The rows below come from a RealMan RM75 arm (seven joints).
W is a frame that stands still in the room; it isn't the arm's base.
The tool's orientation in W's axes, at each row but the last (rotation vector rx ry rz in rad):
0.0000, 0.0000, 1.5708
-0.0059, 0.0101, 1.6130
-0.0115, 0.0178, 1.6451
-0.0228, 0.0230, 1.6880
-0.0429, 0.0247, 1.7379
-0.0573, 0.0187, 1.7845
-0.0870, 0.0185, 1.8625
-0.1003, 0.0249, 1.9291
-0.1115, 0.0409, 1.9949
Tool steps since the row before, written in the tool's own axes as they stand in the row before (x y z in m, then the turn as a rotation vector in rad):
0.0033, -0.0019, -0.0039, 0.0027, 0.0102, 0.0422
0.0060, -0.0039, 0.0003, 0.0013, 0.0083, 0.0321
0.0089, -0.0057, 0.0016, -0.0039, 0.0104, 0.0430
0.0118, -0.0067, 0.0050, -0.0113, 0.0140, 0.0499
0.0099, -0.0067, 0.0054, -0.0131, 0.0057, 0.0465
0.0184, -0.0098, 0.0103, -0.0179, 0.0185, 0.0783
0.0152, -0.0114, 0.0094, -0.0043, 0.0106, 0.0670
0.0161, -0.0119, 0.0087, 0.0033, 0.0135, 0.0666
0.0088, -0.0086, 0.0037, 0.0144, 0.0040, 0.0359
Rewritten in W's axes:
0.0019, 0.0033, -0.0039, -0.0102, 0.0027, 0.0422
0.0036, 0.0062, 0.0002, -0.0083, 0.0013, 0.0321
0.0050, 0.0093, 0.0014, -0.0099, -0.0039, 0.0431
0.0053, 0.0126, 0.0046, -0.0127, -0.0114, 0.0502
0.0049, 0.0111, 0.0050, -0.0041, -0.0120, 0.0470
0.0054, 0.0205, 0.0096, -0.0165, -0.0180, 0.0787
0.0061, 0.0184, 0.0087, -0.0123, -0.0033, 0.0668
0.0050, 0.0198, 0.0077, -0.0176, 0.0027, 0.0657
0.0040, 0.0118, 0.0030, -0.0117, 0.0143, 0.0342

